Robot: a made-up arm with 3 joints. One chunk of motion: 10 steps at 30 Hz.
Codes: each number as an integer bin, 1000 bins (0 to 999) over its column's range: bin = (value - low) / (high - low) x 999, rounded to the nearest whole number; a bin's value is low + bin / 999 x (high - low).
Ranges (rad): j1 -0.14..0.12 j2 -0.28..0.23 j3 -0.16..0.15
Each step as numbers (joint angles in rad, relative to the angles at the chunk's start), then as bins.
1 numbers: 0.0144 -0.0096 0.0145
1 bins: 593 530 562
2 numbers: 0.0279 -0.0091 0.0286
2 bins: 645 531 608
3 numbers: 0.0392 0.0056 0.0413
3 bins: 689 559 649
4 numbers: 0.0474 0.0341 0.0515
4 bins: 720 615 682
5 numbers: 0.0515 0.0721 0.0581
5 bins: 736 690 703
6 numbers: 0.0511 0.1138 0.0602
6 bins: 734 771 710
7 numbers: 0.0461 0.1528 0.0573
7 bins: 715 848 700
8 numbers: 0.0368 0.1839 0.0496
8 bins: 679 909 675
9 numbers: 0.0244 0.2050 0.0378
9 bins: 632 950 637
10 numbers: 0.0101 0.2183 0.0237
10 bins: 577 976 592
